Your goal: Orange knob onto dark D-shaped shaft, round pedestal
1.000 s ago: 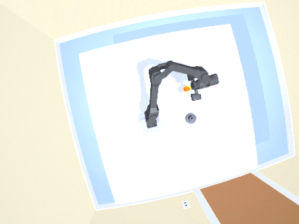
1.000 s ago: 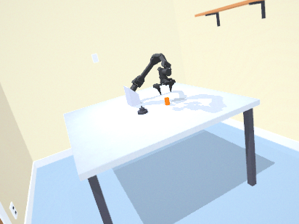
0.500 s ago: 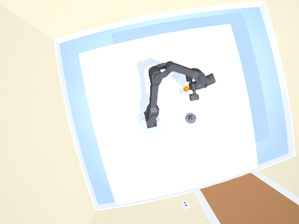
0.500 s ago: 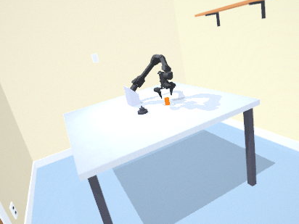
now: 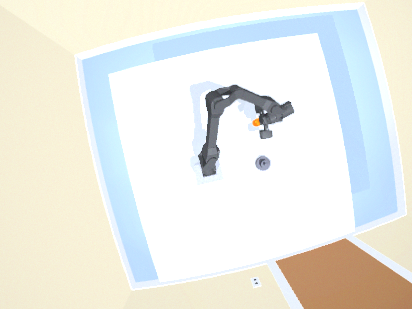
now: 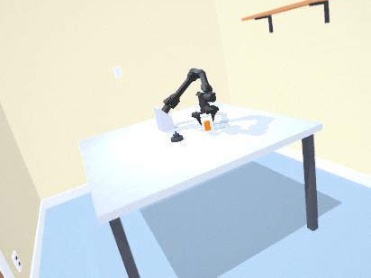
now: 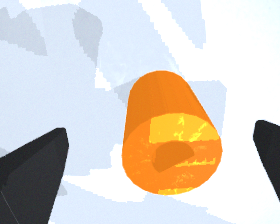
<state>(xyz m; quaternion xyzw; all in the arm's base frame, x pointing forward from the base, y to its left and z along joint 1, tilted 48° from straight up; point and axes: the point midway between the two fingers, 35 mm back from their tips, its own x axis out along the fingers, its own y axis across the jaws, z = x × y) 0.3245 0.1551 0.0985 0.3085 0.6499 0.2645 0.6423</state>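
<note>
Now: the orange knob 1 cm below my gripper tip. From my gripper tip the other things lie so: pedestal 23 cm to the right, 2 cm behind, 1 cm below.
</note>
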